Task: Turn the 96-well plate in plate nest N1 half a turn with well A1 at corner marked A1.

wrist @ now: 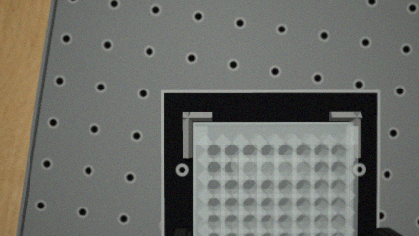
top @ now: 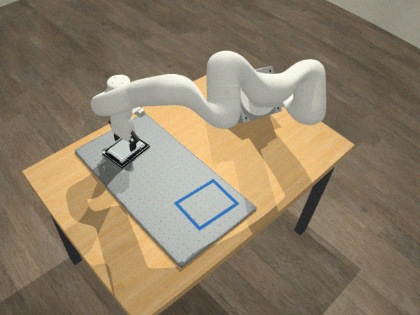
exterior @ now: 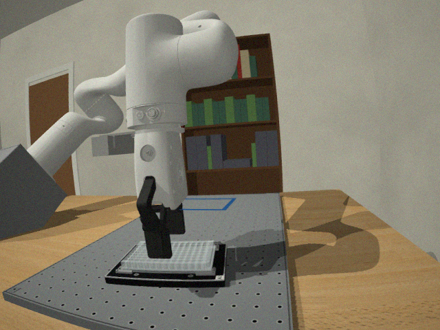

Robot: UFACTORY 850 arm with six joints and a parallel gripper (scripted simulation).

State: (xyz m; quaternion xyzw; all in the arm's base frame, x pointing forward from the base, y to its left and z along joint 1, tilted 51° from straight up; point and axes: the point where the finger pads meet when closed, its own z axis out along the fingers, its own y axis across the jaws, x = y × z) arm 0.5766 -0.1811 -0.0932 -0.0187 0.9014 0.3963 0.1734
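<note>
The 96-well plate lies 30 mm below my hand. Also, from my hand: A1 corner mark: 80 mm ahead, 40 mm to the right, 30 mm below; black plate nest N1: 40 mm below.
</note>
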